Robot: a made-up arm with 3 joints. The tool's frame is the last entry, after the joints.
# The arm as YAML. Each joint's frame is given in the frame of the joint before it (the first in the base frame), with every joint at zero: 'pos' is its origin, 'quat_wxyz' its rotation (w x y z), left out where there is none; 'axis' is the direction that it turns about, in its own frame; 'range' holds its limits. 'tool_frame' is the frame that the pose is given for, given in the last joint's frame.
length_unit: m
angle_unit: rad
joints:
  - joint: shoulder
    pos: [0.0, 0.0, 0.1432]
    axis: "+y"
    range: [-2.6, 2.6]
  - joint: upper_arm
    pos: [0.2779, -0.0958, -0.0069]
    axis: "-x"
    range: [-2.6, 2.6]
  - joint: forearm
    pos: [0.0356, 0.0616, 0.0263]
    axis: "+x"
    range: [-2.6, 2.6]
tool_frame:
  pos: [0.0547, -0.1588, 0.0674]
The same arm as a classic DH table. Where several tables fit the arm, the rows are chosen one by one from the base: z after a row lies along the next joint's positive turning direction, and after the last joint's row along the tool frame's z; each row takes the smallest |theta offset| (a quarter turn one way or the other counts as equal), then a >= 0, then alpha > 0; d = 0 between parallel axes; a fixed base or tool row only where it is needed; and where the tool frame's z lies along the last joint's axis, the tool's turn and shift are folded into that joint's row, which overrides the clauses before.
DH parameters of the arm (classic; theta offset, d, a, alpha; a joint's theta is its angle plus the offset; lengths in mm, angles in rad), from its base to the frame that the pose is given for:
base (fixed): 0 143.2 0 -1.5708
shoulder: 1.5708 -95.8 6.9 -1.5708
upper_arm: 1.1673 0 -67 3.1416
forearm: -0.4035 368.2 158.8 1.5708
tool (fixed): 1.5708 67.4 0 0
Joint limits (rad, base to tool): -2.6..2.6 -2.6..2.6 -2.6..2.6

